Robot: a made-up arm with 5 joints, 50 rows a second.
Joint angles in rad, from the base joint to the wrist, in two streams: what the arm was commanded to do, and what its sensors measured. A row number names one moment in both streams.
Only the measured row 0 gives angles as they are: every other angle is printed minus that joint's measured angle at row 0.
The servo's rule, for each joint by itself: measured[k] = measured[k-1] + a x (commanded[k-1-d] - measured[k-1]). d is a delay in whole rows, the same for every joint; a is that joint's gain. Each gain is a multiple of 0.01, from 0.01 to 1. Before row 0 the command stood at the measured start. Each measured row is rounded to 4 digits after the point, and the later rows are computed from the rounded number. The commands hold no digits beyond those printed.
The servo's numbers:
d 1
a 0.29 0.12 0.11 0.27 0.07
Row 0, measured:
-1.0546 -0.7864 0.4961 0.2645 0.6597
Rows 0 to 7, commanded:
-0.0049 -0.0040 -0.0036 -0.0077 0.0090
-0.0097 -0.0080 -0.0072 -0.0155 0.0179
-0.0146 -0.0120 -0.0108 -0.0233 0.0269
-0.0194 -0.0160 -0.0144 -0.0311 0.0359
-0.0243 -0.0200 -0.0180 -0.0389 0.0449
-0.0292 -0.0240 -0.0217 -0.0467 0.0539
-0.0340 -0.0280 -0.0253 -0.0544 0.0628
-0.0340 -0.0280 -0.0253 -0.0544 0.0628
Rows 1 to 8, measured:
0.0000 0.0000 0.0000 0.0000 0.0000
-0.0014 -0.0005 -0.0004 -0.0021 0.0006
-0.0038 -0.0014 -0.0011 -0.0057 0.0018
-0.0069 -0.0027 -0.0022 -0.0105 0.0036
-0.0105 -0.0043 -0.0035 -0.0161 0.0059
-0.0145 -0.0062 -0.0051 -0.0223 0.0086
-0.0188 -0.0083 -0.0069 -0.0289 0.0118
-0.0232 -0.0107 -0.0089 -0.0358 0.0154

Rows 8 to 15, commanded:
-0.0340 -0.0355 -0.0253 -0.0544 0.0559
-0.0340 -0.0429 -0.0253 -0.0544 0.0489
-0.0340 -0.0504 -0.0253 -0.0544 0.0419
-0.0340 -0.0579 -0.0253 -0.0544 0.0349
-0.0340 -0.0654 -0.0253 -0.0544 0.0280
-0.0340 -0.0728 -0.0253 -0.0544 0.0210
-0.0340 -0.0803 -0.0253 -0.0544 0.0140
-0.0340 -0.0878 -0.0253 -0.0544 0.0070
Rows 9 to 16, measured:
-0.0263 -0.0128 -0.0107 -0.0408 0.0187
-0.0285 -0.0155 -0.0123 -0.0445 0.0213
-0.0301 -0.0188 -0.0137 -0.0472 0.0232
-0.0312 -0.0226 -0.0150 -0.0491 0.0245
-0.0320 -0.0268 -0.0161 -0.0505 0.0252
-0.0326 -0.0314 -0.0171 -0.0516 0.0254
-0.0330 -0.0364 -0.0180 -0.0524 0.0251
-0.0333 -0.0417 -0.0188 -0.0529 0.0243

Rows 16 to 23, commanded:
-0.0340 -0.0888 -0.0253 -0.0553 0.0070
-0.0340 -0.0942 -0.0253 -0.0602 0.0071
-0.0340 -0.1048 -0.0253 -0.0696 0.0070
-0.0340 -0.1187 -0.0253 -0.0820 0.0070
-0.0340 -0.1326 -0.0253 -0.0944 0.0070
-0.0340 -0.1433 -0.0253 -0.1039 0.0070
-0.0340 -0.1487 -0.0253 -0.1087 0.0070
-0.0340 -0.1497 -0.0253 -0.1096 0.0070
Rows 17 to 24, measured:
-0.0335 -0.0472 -0.0195 -0.0533 0.0231
-0.0336 -0.0522 -0.0201 -0.0538 0.0220
-0.0337 -0.0572 -0.0207 -0.0555 0.0210
-0.0338 -0.0629 -0.0212 -0.0593 0.0200
-0.0339 -0.0696 -0.0217 -0.0654 0.0191
-0.0339 -0.0772 -0.0221 -0.0732 0.0183
-0.0339 -0.0851 -0.0225 -0.0815 0.0175
-0.0339 -0.0927 -0.0228 -0.0888 0.0168

